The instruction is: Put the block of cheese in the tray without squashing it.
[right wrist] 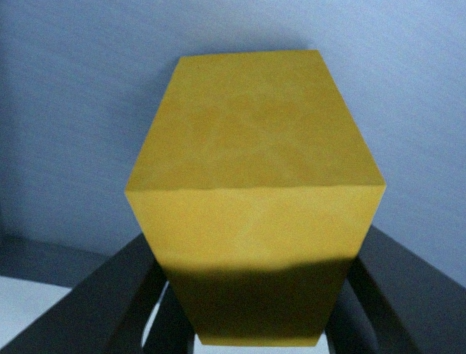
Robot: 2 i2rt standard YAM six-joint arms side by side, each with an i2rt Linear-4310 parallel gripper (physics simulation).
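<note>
The block of cheese (255,120), yellow with faint paler veins, fills the middle of the right wrist view. My right gripper (252,186) is shut on it, with a dark finger against each side. The sides of the block look straight, with no clear dent. It is over the floor of the blue tray (50,257), inside the tray's wall, with a soft shadow close around its far end. Whether its underside touches the tray floor is hidden. My left gripper does not show.
The tray's darker wall runs along the lower left, and another darker strip shows at the far left edge. A pale surface (30,305) lies beyond the wall at the lower left.
</note>
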